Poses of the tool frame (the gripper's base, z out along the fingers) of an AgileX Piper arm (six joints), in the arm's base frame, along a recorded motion.
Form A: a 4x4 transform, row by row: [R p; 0 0 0 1], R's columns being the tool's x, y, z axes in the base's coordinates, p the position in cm. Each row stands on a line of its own.
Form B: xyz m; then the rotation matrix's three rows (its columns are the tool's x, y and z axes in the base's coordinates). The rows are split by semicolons. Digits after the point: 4 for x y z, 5 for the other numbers.
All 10 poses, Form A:
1:
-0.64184 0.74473 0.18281 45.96
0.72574 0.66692 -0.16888 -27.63
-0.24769 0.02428 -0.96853 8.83
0 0 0 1
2:
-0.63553 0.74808 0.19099 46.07
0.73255 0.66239 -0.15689 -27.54
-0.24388 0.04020 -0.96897 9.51
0 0 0 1
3:
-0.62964 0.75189 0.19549 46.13
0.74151 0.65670 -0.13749 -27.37
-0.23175 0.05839 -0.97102 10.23
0 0 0 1
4:
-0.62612 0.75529 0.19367 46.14
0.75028 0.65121 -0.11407 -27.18
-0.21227 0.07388 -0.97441 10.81
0 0 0 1
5:
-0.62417 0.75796 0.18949 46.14
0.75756 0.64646 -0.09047 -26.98
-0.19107 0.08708 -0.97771 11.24
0 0 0 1
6:
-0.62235 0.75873 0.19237 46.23
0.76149 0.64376 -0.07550 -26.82
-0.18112 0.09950 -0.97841 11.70
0 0 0 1
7:
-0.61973 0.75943 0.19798 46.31
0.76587 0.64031 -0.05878 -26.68
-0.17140 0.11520 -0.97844 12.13
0 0 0 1
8:
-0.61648 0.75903 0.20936 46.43
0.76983 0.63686 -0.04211 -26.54
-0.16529 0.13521 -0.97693 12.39
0 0 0 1
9:
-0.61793 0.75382 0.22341 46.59
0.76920 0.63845 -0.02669 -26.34
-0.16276 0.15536 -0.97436 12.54
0 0 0 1
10:
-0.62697 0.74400 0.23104 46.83
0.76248 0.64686 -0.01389 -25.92
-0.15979 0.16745 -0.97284 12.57
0 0 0 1
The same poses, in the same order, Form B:
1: 0.4596 -0.2763 0.0883; -0.64184 0.74473 0.18281; 0.72574 0.66692 -0.16888; -0.24769 0.02428 -0.96853
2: 0.4607 -0.2754 0.0951; -0.63553 0.74808 0.19099; 0.73255 0.66239 -0.15689; -0.24388 0.04020 -0.96897
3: 0.4613 -0.2737 0.1023; -0.62964 0.75189 0.19549; 0.74151 0.65670 -0.13749; -0.23175 0.05839 -0.97102
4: 0.4614 -0.2718 0.1081; -0.62612 0.75529 0.19367; 0.75028 0.65121 -0.11407; -0.21227 0.07388 -0.97441
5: 0.4614 -0.2698 0.1124; -0.62417 0.75796 0.18949; 0.75756 0.64646 -0.09047; -0.19107 0.08708 -0.97771
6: 0.4623 -0.2682 0.1170; -0.62235 0.75873 0.19237; 0.76149 0.64376 -0.07550; -0.18112 0.09950 -0.97841
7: 0.4631 -0.2668 0.1213; -0.61973 0.75943 0.19798; 0.76587 0.64031 -0.05878; -0.17140 0.11520 -0.97844
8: 0.4643 -0.2654 0.1239; -0.61648 0.75903 0.20936; 0.76983 0.63686 -0.04211; -0.16529 0.13521 -0.97693
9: 0.4659 -0.2634 0.1254; -0.61793 0.75382 0.22341; 0.76920 0.63845 -0.02669; -0.16276 0.15536 -0.97436
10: 0.4683 -0.2592 0.1257; -0.62697 0.74400 0.23104; 0.76248 0.64686 -0.01389; -0.15979 0.16745 -0.97284
